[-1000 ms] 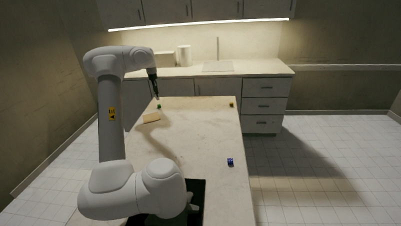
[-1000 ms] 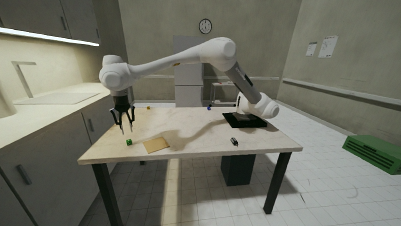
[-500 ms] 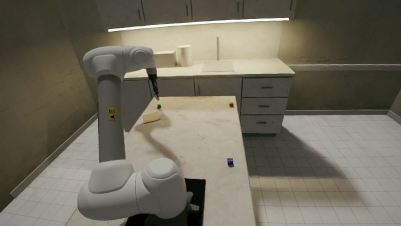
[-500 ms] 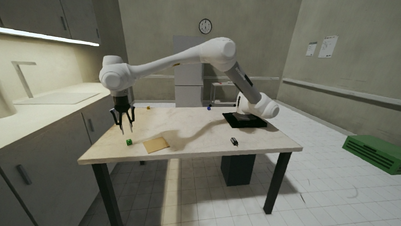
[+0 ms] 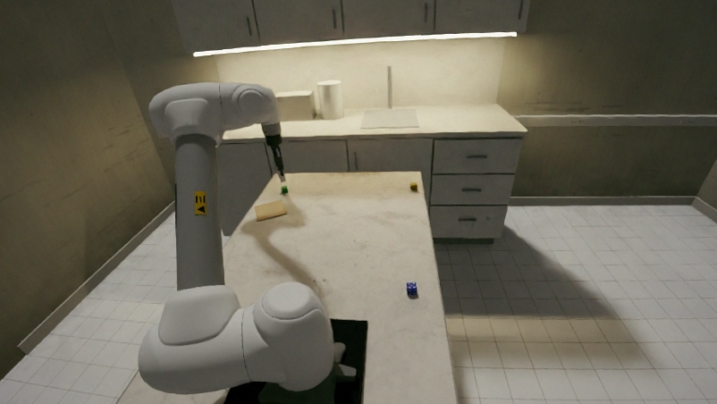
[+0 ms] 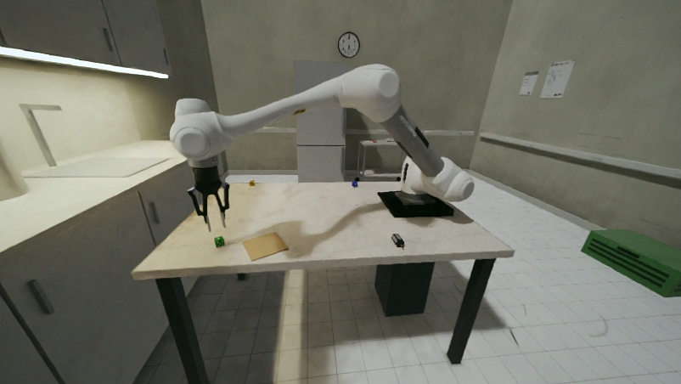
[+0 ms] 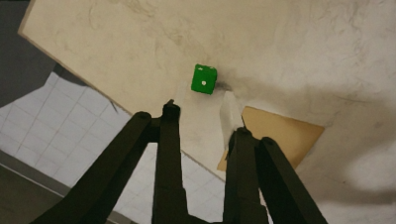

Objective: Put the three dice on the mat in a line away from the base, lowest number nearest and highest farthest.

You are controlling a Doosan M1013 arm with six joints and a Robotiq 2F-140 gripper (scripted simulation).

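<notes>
Now: the green die 9 cm below my hand. From my hand the other things lie so: yellow die: 5 cm ahead, 67 cm to the right, 9 cm below; tan mat: 17 cm behind, 1 cm to the left, 10 cm below; blue die: 63 cm behind, 65 cm to the right, 9 cm below.
</notes>
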